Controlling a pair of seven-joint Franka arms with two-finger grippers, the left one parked.
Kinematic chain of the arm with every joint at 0, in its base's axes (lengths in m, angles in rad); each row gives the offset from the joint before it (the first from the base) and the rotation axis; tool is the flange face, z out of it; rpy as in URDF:
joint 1: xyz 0 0 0.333 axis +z
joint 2: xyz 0 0 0 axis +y
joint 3: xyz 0 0 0.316 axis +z
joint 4: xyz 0.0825 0 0 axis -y
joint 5: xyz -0.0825 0 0.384 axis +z
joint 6: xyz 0 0 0 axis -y
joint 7: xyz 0.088 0 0 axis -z
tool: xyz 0 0 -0.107 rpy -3.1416 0 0
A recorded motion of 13 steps. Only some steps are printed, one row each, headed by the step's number.
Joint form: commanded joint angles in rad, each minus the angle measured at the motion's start. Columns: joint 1, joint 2, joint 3, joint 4, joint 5, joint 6, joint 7.
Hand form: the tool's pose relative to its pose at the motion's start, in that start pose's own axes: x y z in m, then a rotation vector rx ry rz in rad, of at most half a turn. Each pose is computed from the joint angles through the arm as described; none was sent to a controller.
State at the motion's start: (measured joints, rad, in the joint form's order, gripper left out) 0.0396 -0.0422 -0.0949 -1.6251 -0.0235 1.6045 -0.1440
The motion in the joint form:
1: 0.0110 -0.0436 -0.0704 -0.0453 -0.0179 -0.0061 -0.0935
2: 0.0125 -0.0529 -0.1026 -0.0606 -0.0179 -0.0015 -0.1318
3: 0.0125 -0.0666 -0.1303 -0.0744 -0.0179 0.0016 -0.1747
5: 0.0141 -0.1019 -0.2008 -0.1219 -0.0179 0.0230 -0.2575
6: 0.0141 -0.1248 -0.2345 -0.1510 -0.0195 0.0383 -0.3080
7: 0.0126 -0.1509 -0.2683 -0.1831 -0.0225 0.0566 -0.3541
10: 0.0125 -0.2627 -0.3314 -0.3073 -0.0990 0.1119 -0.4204
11: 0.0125 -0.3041 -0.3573 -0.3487 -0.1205 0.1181 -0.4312
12: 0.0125 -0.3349 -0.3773 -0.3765 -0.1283 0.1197 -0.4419
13: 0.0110 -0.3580 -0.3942 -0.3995 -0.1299 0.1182 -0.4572
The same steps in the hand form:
1: -0.0208 0.0334 -0.0005 -0.0067 -0.0116 -0.0351
2: -0.0273 0.0497 0.0021 -0.0019 -0.0134 -0.0432
3: -0.0352 0.0642 0.0019 0.0029 -0.0105 -0.0587
5: -0.0560 0.0994 0.0067 0.0169 -0.0001 -0.0745
6: -0.0683 0.1161 0.0092 0.0233 0.0099 -0.0929
7: -0.0822 0.1332 0.0119 0.0289 0.0229 -0.1057
10: -0.1285 0.1642 0.0202 -0.0050 0.0402 -0.1280
11: -0.1470 0.1745 0.0244 -0.0031 0.0411 -0.1215
12: -0.1607 0.1814 0.0271 0.0066 0.0460 -0.1181
13: -0.1719 0.1869 0.0309 0.0210 0.0481 -0.1198

